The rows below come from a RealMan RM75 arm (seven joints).
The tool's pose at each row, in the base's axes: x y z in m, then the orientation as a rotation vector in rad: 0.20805 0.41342 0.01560 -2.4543 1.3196 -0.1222; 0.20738 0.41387 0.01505 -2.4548 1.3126 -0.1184; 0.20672 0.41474 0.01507 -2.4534 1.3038 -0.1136; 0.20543 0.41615 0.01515 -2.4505 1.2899 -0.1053; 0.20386 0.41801 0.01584 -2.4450 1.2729 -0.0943; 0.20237 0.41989 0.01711 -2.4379 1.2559 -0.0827; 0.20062 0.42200 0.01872 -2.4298 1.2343 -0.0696; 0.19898 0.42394 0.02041 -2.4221 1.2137 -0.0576; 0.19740 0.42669 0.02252 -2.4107 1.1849 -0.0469; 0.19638 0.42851 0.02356 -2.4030 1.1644 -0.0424; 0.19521 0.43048 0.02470 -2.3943 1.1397 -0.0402; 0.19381 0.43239 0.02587 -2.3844 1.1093 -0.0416; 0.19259 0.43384 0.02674 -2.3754 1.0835 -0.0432
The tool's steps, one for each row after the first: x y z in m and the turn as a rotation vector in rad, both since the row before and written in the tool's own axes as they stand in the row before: -0.00070 0.00049 0.00047 0.0012 -0.0045 -0.0039; -0.00109 0.00007 0.00006 0.0032 -0.0063 -0.0041; -0.00189 0.00027 0.00001 0.0053 -0.0106 -0.0062; -0.00248 0.00003 -0.00048 0.0077 -0.0142 -0.0069; -0.00253 -0.00028 -0.00095 0.0087 -0.0151 -0.0063; -0.00292 -0.00034 -0.00121 0.0107 -0.0179 -0.0086; -0.00275 -0.00041 -0.00126 0.0101 -0.0168 -0.0084; -0.00342 -0.00108 -0.00129 0.0163 -0.0199 -0.0125; -0.00219 -0.00063 -0.00047 0.0121 -0.0120 -0.0097; -0.00242 -0.00067 -0.00050 0.0149 -0.0122 -0.0125; -0.00253 -0.00052 -0.00056 0.0188 -0.0121 -0.0165; -0.00202 -0.00031 -0.00042 0.0164 -0.0102 -0.0141
